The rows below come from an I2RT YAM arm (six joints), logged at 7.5 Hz.
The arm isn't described. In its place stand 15 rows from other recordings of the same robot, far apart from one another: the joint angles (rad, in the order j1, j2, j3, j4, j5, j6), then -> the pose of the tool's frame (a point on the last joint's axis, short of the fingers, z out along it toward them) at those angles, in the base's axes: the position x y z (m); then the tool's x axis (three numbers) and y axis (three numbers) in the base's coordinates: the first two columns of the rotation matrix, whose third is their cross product.
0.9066, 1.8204, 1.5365, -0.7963, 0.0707, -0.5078 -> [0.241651 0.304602 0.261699 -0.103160 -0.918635 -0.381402 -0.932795 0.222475 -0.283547]
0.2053, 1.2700, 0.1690, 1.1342, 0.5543, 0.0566 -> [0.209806 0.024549 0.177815 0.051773 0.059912 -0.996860 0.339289 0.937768 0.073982]
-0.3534, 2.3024, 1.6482, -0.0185, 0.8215, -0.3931 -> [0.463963 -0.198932 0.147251 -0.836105 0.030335 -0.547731 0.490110 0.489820 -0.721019]
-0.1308, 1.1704, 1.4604, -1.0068, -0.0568, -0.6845 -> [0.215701 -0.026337 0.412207 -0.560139 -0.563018 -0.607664 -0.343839 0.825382 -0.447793]
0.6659, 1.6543, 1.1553, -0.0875, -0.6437, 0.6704 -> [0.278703 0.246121 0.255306 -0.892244 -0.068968 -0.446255 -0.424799 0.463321 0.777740]
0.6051, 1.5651, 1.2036, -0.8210, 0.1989, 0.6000 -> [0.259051 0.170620 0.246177 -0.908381 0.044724 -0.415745 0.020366 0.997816 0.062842]
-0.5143, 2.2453, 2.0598, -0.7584, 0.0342, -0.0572 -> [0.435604 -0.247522 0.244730 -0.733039 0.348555 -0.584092 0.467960 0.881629 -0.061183]
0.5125, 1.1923, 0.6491, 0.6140, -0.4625, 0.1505 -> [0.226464 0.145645 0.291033 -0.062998 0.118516 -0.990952 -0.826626 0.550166 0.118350]
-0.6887, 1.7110, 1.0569, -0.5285, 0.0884, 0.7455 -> [0.252218 -0.211685 0.172142 -0.078144 0.939489 -0.333548 0.968850 0.150430 0.196724]
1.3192, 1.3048, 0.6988, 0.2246, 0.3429, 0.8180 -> [0.082780 0.273968 0.237961 -0.672314 0.145199 -0.725886 -0.502871 0.630014 0.591780]
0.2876, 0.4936, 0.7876, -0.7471, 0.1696, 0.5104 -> [0.100180 0.023367 0.319253 -0.431766 0.374425 -0.820600 0.088099 0.922926 0.374761]
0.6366, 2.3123, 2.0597, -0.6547, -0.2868, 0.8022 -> [0.409848 0.315513 0.219852 -0.950988 0.154447 -0.267894 -0.038303 0.800829 0.597667]
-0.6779, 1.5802, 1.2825, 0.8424, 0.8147, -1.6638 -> [0.262977 -0.244999 0.413986 -0.948466 -0.113344 -0.295914 0.316877 -0.336952 -0.886596]
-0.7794, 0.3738, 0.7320, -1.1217, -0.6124, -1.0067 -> [0.055034 -0.025609 0.280679 -0.499361 -0.478706 -0.722135 -0.266097 0.877951 -0.397989]
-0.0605, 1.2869, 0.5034, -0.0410, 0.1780, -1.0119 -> [0.235184 -0.020561 0.156473 -0.540789 -0.803217 -0.249781 -0.526173 0.554702 -0.644552]
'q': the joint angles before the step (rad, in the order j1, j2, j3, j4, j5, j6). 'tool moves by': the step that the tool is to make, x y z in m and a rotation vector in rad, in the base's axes. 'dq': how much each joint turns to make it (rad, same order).
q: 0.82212 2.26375 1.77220 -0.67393 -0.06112 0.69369
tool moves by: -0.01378 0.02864 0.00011 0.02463 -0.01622 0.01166
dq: 0.06181 0.04036 0.06357 0.00852 0.01687 0.04745
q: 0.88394 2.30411 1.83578 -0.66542 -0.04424 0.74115
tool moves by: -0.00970 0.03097 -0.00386 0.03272 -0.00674 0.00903
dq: 0.05397 0.07254 0.10474 -0.00029 0.00642 0.04689
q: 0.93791 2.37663 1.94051 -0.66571 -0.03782 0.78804
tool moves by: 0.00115 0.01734 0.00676 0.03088 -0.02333 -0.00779
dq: 0.01877 0.04806 0.10479 -0.01732 0.01327 0.02303
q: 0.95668 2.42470 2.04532 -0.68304 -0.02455 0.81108
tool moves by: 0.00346 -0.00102 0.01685 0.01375 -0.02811 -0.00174
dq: -0.00578 -0.01618 0.03239 -0.02130 0.01096 -0.01097
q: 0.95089 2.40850 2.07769 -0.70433 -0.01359 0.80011
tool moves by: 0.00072 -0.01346 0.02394 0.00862 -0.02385 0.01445
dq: -0.01667 -0.07119 -0.03435 -0.01637 -0.00399 -0.03399
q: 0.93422 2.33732 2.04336 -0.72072 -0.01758 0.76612
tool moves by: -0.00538 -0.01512 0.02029 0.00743 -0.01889 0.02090
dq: -0.00990 -0.08627 -0.06943 -0.00025 -0.00745 -0.03175
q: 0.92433 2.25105 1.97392 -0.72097 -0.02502 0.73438
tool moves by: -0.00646 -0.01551 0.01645 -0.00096 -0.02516 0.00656
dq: -0.00801 -0.08319 -0.07317 0.00397 0.00925 -0.02348
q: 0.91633 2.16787 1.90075 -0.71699 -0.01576 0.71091
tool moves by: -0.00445 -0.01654 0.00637 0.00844 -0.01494 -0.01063
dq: -0.01376 -0.07610 -0.09692 0.03657 0.00372 -0.00630
